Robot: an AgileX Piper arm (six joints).
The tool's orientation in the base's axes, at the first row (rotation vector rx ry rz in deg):
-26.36, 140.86, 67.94
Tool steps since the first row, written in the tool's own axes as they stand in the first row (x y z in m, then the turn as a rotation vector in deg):
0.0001, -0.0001, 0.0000, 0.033, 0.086, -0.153
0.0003, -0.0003, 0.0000, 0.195, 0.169, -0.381
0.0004, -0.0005, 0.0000, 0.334, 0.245, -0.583
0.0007, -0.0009, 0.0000, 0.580, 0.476, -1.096
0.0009, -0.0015, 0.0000, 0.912, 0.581, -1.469
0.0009, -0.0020, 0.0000, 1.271, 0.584, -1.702
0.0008, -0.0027, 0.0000, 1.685, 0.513, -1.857
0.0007, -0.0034, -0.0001, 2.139, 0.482, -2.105
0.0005, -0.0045, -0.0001, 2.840, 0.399, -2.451
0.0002, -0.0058, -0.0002, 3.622, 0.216, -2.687
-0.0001, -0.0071, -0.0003, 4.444, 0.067, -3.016
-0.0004, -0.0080, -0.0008, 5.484, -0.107, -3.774
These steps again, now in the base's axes. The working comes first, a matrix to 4 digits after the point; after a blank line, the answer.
The tool's axes in the first row as the columns of a matrix, in the base's axes (used below as rounded here):
-0.8777, -0.4414, 0.1867
-0.1287, 0.5923, 0.7954
-0.4616, 0.6741, -0.5766

0.0000, -0.0001, -0.0001, -0.095, -0.075, 0.131
-0.0001, -0.0002, -0.0003, -0.317, -0.228, 0.244
-0.0001, -0.0003, -0.0005, -0.510, -0.362, 0.347
-0.0002, -0.0006, -0.0009, -0.924, -0.664, 0.685
-0.0001, -0.0010, -0.0014, -1.331, -0.942, 0.818
0.0001, -0.0013, -0.0018, -1.691, -1.171, 0.788
0.0005, -0.0017, -0.0022, -2.052, -1.390, 0.639
0.0009, -0.0022, -0.0026, -2.483, -1.664, 0.551
0.0015, -0.0028, -0.0032, -3.126, -2.079, 0.371
0.0023, -0.0036, -0.0039, -3.776, -2.475, 0.023
0.0032, -0.0044, -0.0046, -4.493, -2.931, -0.267
0.0037, -0.0053, -0.0047, -5.471, -3.771, -0.427

